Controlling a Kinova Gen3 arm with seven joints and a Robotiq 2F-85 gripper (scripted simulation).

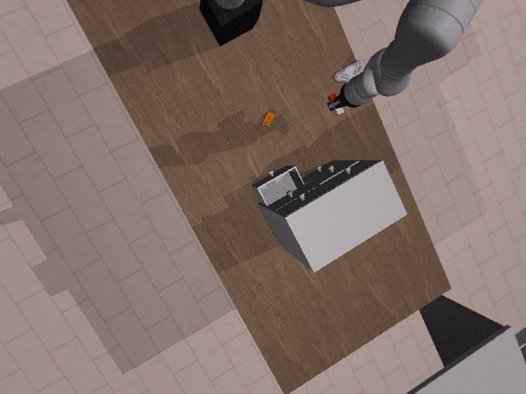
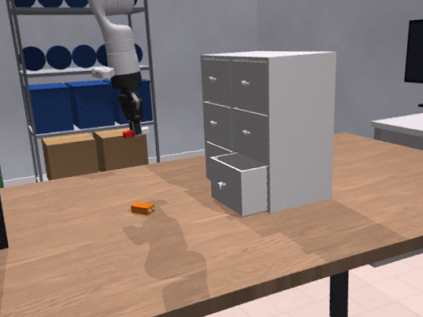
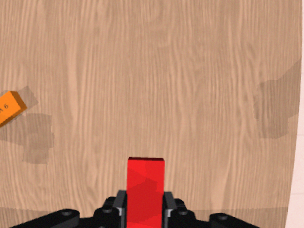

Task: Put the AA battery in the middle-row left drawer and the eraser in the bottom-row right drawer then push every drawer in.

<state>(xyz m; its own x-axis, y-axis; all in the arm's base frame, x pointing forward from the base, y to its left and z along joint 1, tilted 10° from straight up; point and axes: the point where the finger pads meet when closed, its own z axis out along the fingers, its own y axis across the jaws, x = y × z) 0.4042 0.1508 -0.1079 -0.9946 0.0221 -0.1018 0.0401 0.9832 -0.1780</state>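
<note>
Now: hand 1 cm short of the eraser and 1 cm above it. Round my hand: AA battery (24 cm ahead, 15 cm to the right, 4 cm below); orange battery (19 cm to the right, 15 cm below, 5 cm behind).
</note>
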